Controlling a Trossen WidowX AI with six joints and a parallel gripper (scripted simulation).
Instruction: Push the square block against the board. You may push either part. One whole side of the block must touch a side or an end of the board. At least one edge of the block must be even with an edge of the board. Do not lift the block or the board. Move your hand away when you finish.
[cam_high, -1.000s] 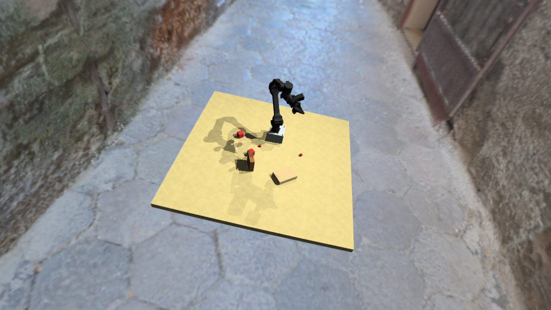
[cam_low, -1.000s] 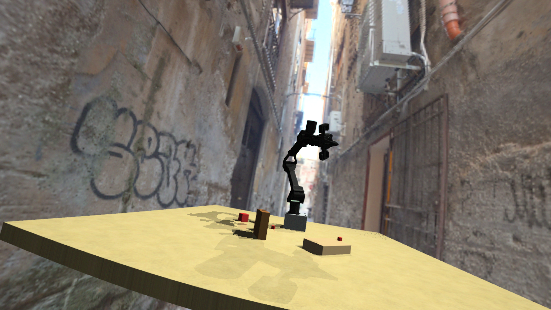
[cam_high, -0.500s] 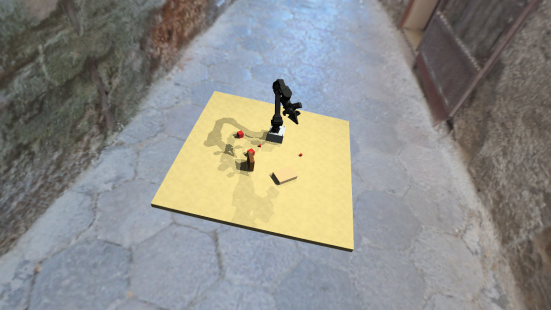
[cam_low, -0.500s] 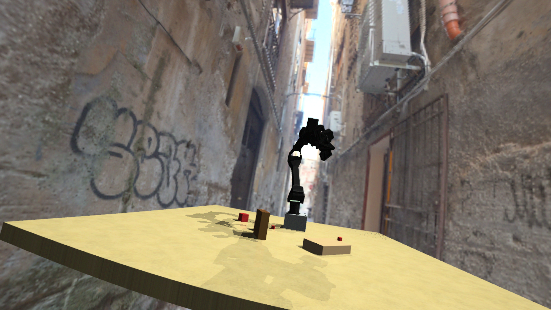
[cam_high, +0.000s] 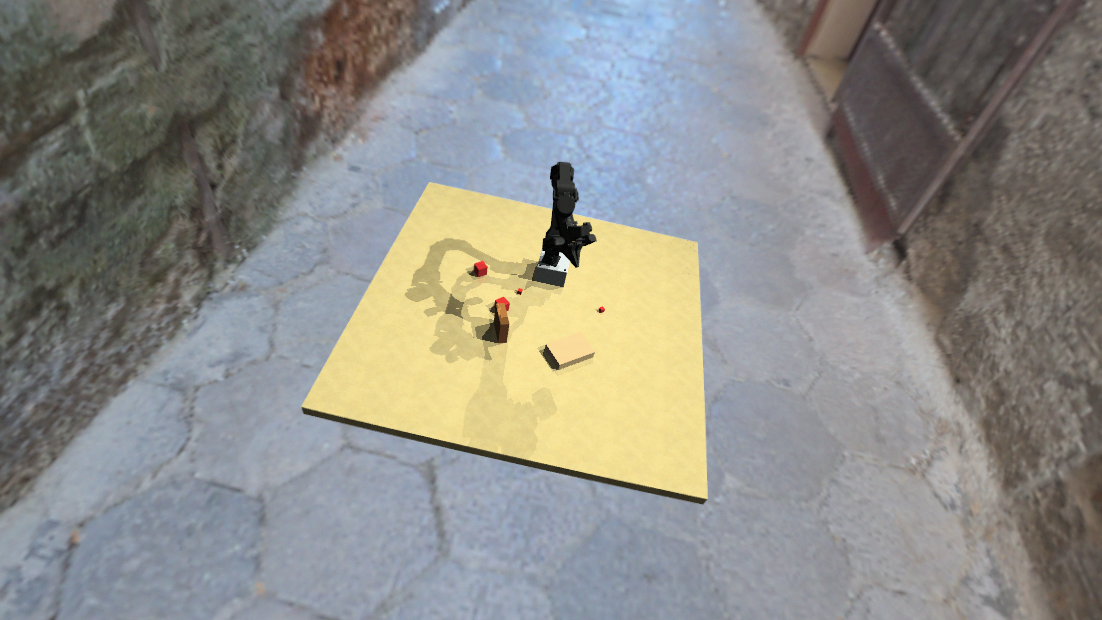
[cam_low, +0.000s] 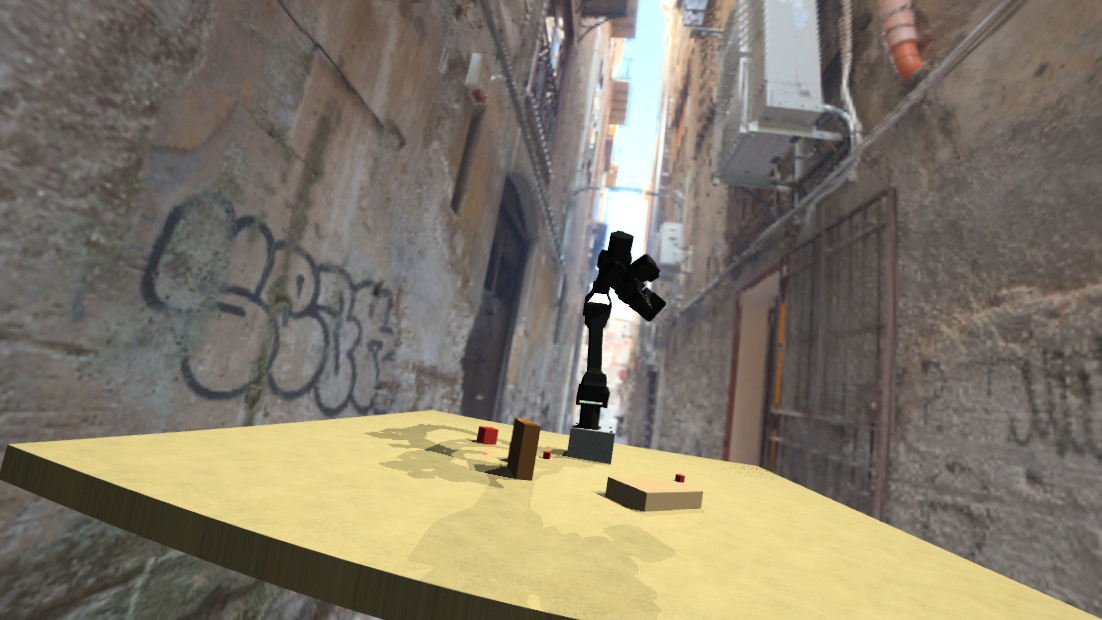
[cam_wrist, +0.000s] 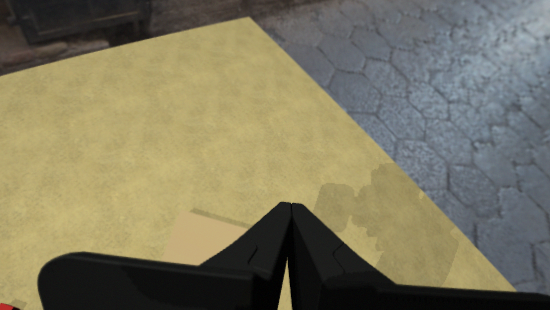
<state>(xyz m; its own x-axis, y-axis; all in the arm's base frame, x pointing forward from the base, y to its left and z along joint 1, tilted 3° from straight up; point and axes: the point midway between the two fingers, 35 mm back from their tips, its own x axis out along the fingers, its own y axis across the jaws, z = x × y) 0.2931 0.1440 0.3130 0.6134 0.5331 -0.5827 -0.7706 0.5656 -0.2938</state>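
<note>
My gripper tip is now 32 cm above the square block, 21 cm to the left of it and 6 cm short of it. From my gripper tip the other things lie so: pale tan board (35 cm below, 5 cm to the left, 4 cm ahead).
</note>
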